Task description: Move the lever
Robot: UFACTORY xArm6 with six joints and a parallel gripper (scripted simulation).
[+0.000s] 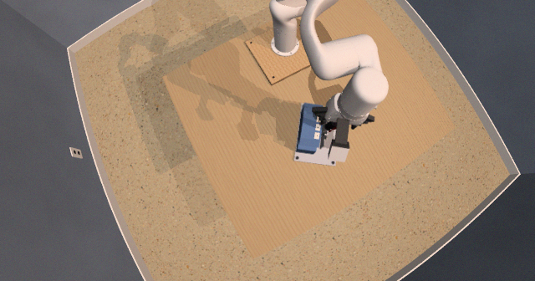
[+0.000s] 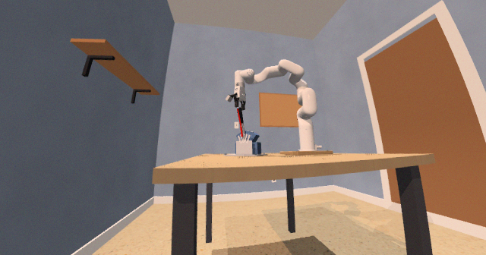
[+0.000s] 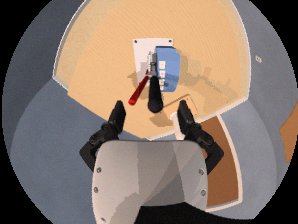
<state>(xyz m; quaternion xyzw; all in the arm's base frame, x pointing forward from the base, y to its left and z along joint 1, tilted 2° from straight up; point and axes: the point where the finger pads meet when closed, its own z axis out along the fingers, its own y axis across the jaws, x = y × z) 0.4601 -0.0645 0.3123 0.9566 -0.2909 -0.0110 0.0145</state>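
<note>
My gripper is now 20 mm to the right of the red bar and 140 mm above it.
</note>
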